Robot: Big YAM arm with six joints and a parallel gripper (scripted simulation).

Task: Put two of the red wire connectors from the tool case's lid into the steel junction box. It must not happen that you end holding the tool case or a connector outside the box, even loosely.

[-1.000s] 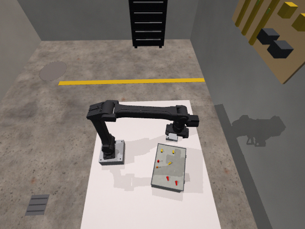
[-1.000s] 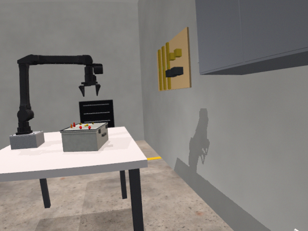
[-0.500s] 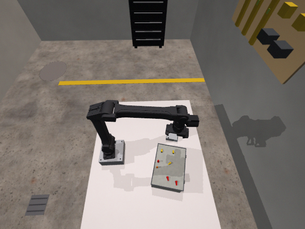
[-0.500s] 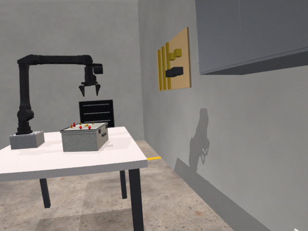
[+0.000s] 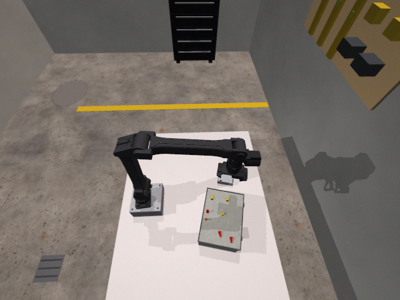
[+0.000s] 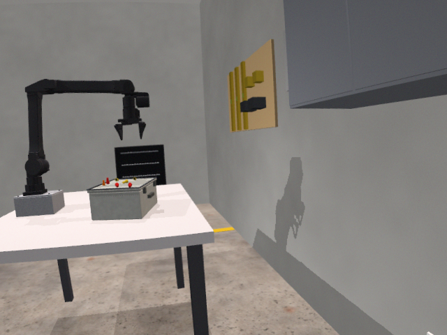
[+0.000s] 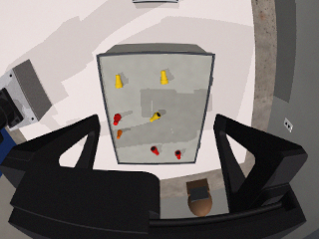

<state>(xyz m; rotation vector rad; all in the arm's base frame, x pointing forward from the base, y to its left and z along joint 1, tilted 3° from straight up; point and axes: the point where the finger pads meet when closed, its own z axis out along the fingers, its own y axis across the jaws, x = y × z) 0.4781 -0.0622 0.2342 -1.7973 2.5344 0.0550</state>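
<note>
My gripper is now 14 cm past the orange connector, 13 cm to the left of it and 19 cm above it. Round my hand: grey tool case 4 cm behind, 13 cm to the right, 23 cm below.
</note>
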